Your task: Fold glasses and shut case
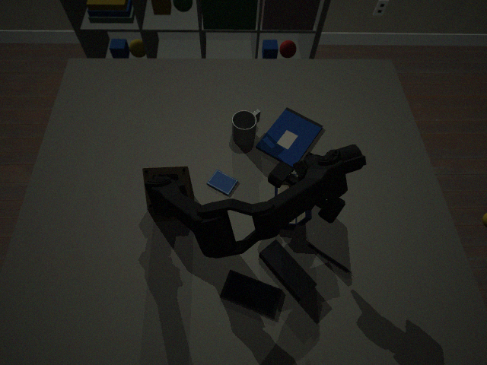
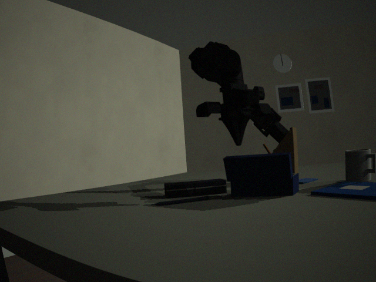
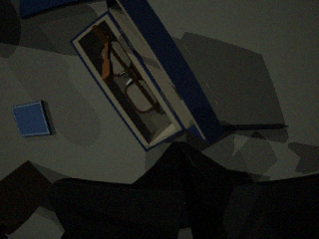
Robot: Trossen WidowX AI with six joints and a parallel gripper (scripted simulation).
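The glasses case lid is 9 cm below my hand, 6 cm to the left of it and 3 cm ahead of it. Round my hand: long dark box 14 cm to the right, 14 cm below, 3 cm behind; blue glasses case 11 cm below, 6 cm to the left, 1 cm ahead; small blue card 20 cm behind, 16 cm below, 14 cm to the left.
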